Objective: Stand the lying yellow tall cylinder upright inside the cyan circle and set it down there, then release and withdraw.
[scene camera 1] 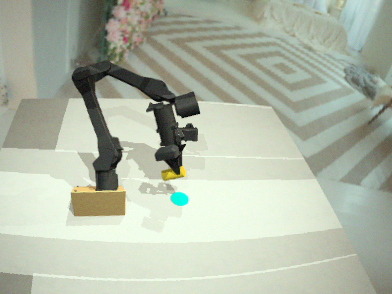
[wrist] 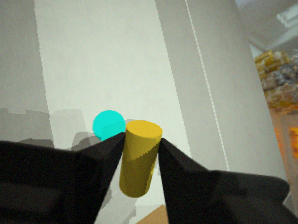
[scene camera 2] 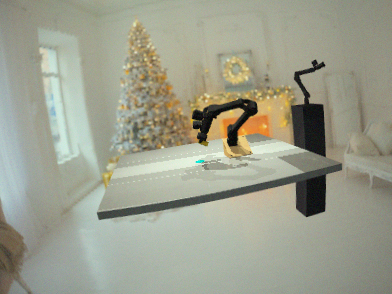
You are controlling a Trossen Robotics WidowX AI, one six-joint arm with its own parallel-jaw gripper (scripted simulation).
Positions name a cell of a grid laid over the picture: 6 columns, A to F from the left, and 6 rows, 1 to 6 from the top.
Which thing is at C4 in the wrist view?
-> A cyan circle.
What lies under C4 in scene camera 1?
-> My gripper.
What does my gripper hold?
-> A yellow tall cylinder.
